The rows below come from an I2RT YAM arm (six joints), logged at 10 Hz.
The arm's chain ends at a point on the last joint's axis. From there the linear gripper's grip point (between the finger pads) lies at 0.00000 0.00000 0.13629 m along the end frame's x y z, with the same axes.
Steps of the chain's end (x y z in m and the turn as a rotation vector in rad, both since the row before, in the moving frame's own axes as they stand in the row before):
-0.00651 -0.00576 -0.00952 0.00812 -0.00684 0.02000
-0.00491 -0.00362 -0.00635 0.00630 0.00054 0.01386
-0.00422 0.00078 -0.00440 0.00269 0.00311 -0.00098
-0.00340 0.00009 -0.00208 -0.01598 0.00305 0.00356
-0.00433 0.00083 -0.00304 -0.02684 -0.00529 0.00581
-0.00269 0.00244 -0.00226 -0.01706 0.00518 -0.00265
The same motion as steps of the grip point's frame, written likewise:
-0.00743 -0.00688 -0.00953 0.00812 -0.00684 0.02000
-0.00483 -0.00448 -0.00635 0.00630 0.00054 0.01386
-0.00380 0.00041 -0.00440 0.00269 0.00311 -0.00098
-0.00299 0.00227 -0.00210 -0.01598 0.00305 0.00356
-0.00506 0.00449 -0.00309 -0.02684 -0.00529 0.00581
-0.00198 0.00476 -0.00228 -0.01706 0.00518 -0.00265

